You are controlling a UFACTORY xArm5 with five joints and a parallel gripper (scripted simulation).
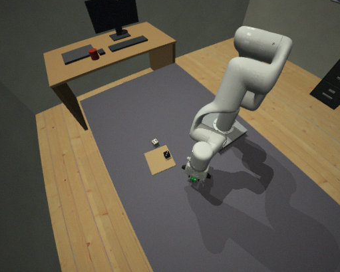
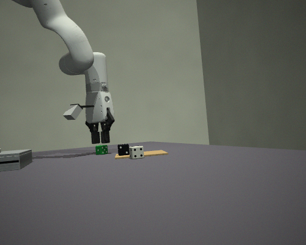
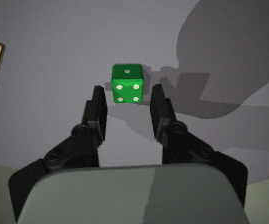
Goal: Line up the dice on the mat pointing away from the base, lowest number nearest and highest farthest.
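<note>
Now: hand 4 cm above the green die. The rest, counted from my hand: tan mat: 6 cm ahead, 21 cm to the right, 5 cm below; black die: 1 cm ahead, 19 cm to the right, 4 cm below; white die: 1 cm ahead, 30 cm to the right, 4 cm below.
</note>
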